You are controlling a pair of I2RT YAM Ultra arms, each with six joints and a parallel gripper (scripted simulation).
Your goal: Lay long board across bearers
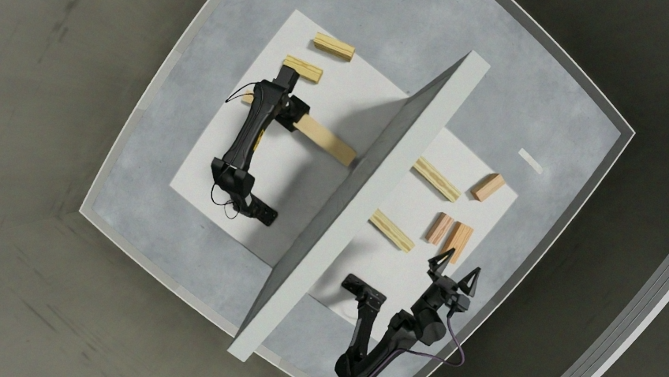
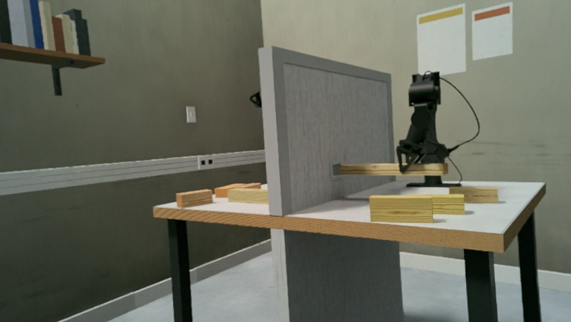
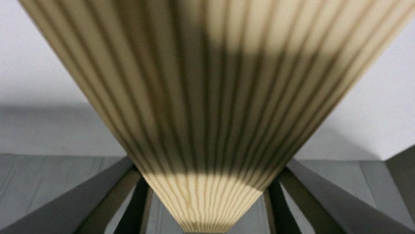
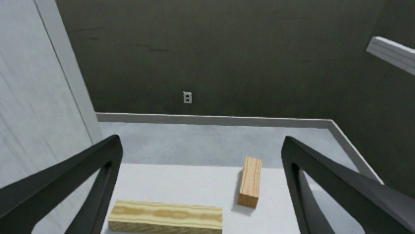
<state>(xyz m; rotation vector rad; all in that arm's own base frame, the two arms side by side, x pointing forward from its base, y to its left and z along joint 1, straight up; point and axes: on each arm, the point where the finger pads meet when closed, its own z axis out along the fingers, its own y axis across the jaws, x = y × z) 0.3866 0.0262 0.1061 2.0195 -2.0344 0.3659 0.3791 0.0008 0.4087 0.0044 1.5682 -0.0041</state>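
My left hand is 5 cm to the left of the long board. Round my left hand: offcut 28 cm ahead, 72 cm to the right, 8 cm below; wooden bearer 16 cm ahead, 52 cm to the right, 8 cm below.
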